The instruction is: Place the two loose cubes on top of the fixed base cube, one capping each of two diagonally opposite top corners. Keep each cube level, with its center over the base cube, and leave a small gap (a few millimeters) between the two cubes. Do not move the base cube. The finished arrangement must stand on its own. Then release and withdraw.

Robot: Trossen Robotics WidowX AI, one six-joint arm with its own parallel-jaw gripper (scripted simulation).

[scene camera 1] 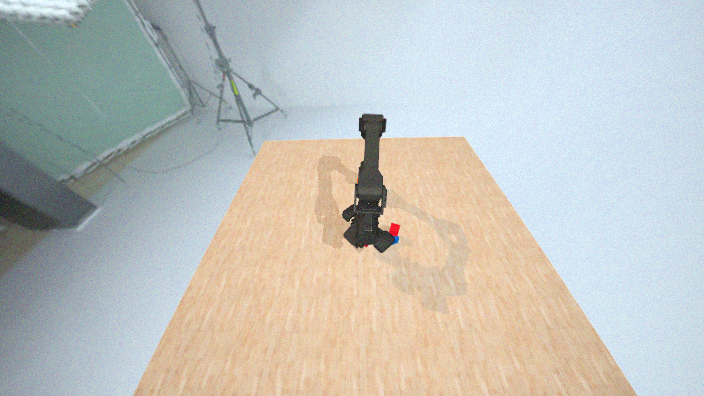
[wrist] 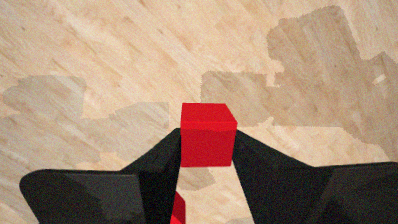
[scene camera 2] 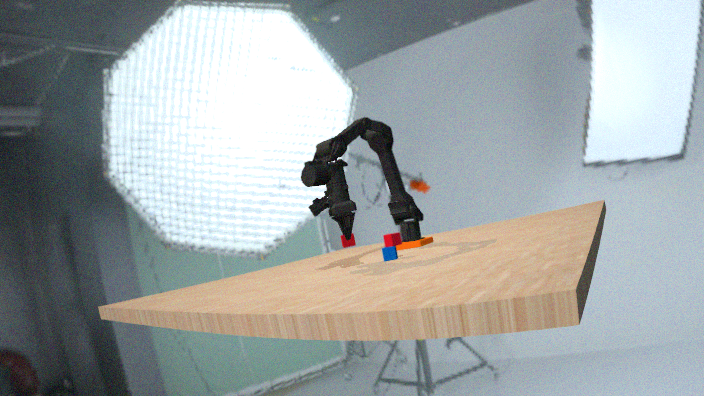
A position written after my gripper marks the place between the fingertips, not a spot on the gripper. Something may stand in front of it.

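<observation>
Here is my gripper (scene camera 1: pixel 366 239), (scene camera 2: pixel 347 239), (wrist: pixel 205 133). What my gripper holds is a red cube (wrist: pixel 208 130).
</observation>
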